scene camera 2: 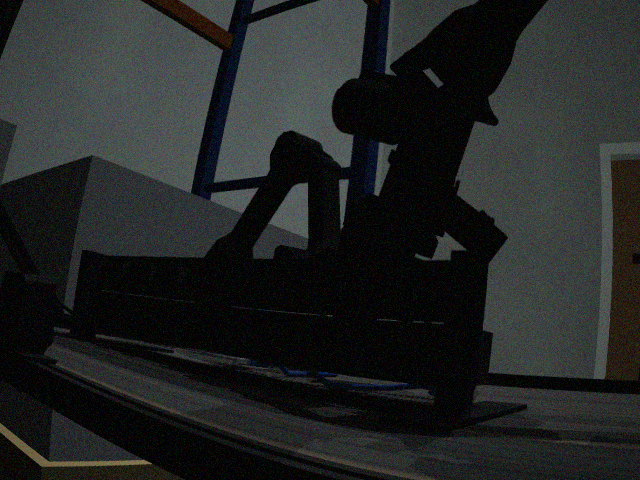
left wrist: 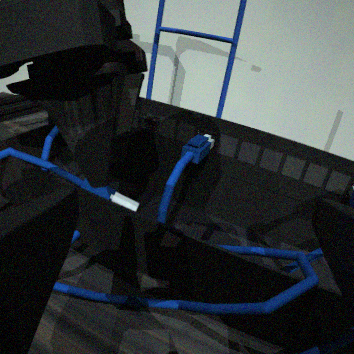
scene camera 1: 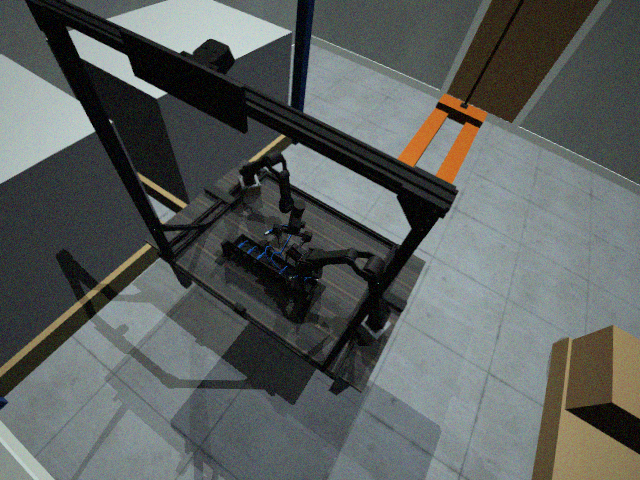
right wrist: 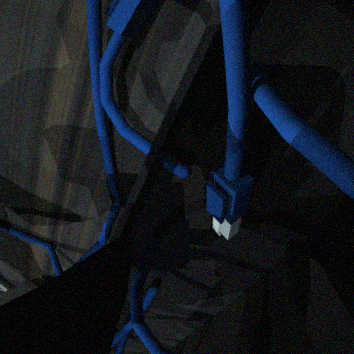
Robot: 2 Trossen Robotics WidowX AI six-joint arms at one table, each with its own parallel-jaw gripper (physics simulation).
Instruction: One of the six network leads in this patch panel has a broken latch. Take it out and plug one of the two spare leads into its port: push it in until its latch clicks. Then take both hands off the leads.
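Pixels of known places: left gripper, fingertip midpoint: (left wrist: 200, 206); right gripper, fingertip midpoint: (left wrist: 110, 172) (scene camera 1: 294, 274) (right wrist: 209, 250); left arm's base, origin of the base link: (scene camera 1: 249, 180); right arm's base, origin of the base link: (scene camera 1: 375, 322).
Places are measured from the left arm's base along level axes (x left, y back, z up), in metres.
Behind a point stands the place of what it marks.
The black patch panel (scene camera 1: 239, 251) {x -0.163, y -0.430, z 0.003 m} (scene camera 2: 223, 286) {x -0.074, y -0.560, z 0.013 m} (left wrist: 281, 149) {x -0.068, y -0.564, z 0.030 m} stands on the table with blue leads in front of it. In the left wrist view one blue plug (left wrist: 198, 145) {x -0.011, y -0.592, z 0.025 m} sits at the panel's face with its white tip showing. A second plug (left wrist: 123, 201) {x 0.030, y -0.617, z -0.031 m} (right wrist: 228, 201) {x 0.049, y -0.632, z -0.021 m} with a white tip lies loose just under the right gripper (scene camera 1: 296, 261), which is open and not touching it. The left gripper (scene camera 1: 290, 232) is open and empty, a little behind the leads. I cannot tell which ports are filled.
Loose blue cable (left wrist: 211, 307) (right wrist: 105, 105) loops over the wooden table top (scene camera 1: 347, 290) {x 0.264, y -0.751, z -0.069 m} in front of the panel. A black gantry frame (scene camera 1: 347, 152) {x -0.065, y -0.928, z 0.971 m} spans the table. A blue rack post (left wrist: 230, 60) stands behind the panel.
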